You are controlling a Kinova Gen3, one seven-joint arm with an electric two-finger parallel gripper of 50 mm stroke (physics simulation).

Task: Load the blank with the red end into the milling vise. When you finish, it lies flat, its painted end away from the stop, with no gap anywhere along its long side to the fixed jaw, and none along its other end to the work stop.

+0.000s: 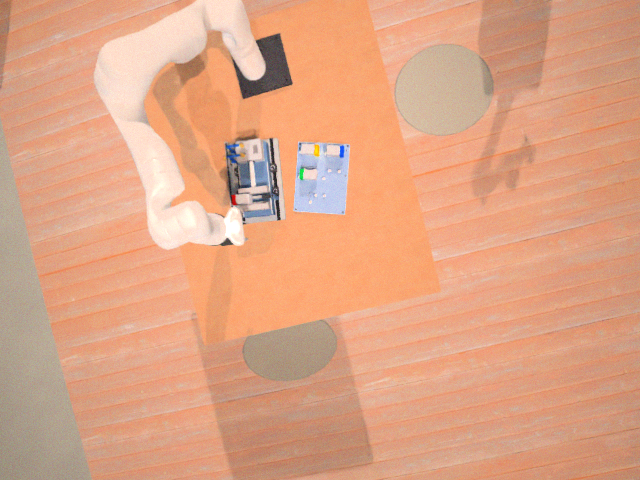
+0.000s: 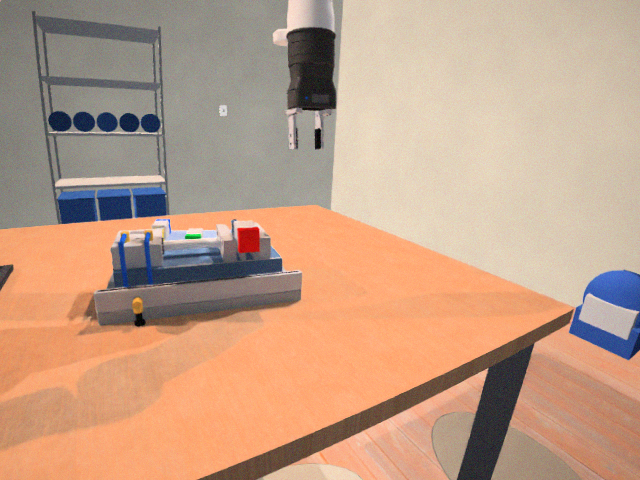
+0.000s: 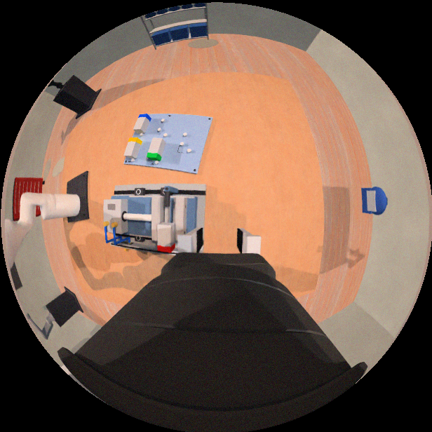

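Observation:
The blank with the red end (image 1: 242,198) (image 2: 248,239) (image 3: 166,234) lies flat in the milling vise (image 1: 280,206) (image 2: 201,302) (image 3: 200,189), between the moving jaw (image 2: 224,242) (image 3: 155,212) and the fixed jaw (image 2: 265,249) (image 3: 186,212). Its red end points away from the dark work stop (image 3: 167,197), out at the vise's side with the blue handles. The stop is in line with its plain end. I cannot tell whether hairline gaps remain at the fixed jaw or stop. My gripper (image 2: 305,146) (image 3: 219,236) is open and empty, high above and beyond the vise's fixed-jaw end.
A light blue board (image 1: 336,198) (image 3: 200,135) beside the vise holds blanks with yellow (image 1: 309,149) (image 3: 132,148), blue (image 1: 334,150) (image 3: 142,124) and green ends (image 1: 309,174) (image 3: 156,147). Blue-handled clamps (image 2: 148,258) (image 3: 111,235) stand at the vise's other end. A black plate (image 1: 278,64) (image 3: 82,197) lies farther off.

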